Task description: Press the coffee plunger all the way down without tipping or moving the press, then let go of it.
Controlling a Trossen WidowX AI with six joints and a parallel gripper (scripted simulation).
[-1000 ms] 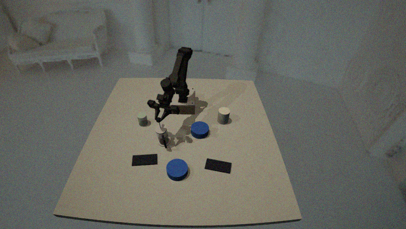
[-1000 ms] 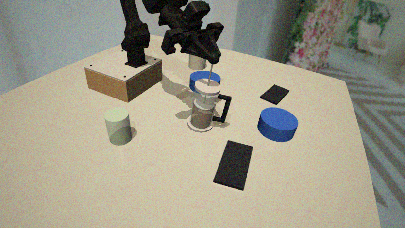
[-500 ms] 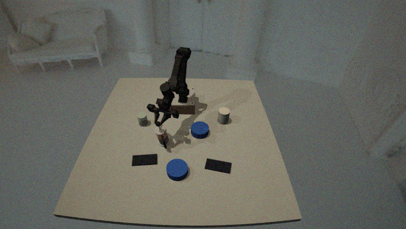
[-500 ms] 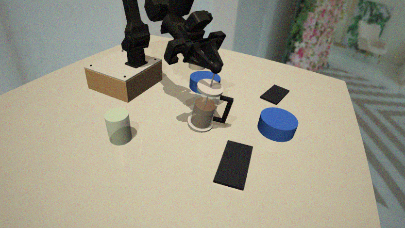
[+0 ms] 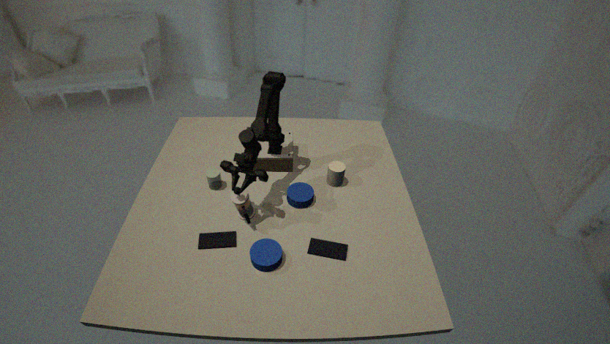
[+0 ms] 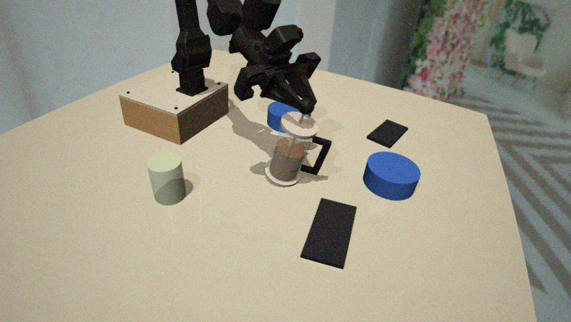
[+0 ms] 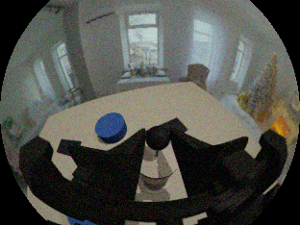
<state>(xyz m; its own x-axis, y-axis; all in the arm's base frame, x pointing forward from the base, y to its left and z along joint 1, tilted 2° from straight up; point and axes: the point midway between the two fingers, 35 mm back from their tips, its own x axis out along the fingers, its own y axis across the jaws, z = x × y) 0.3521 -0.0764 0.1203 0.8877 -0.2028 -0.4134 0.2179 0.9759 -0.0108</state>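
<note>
My gripper tip is 9 cm above the coffee press, 1 cm to the right of it and 1 cm past it. Round my gripper tip: pale green cylinder (20 cm behind, 17 cm to the right, 14 cm below).
</note>
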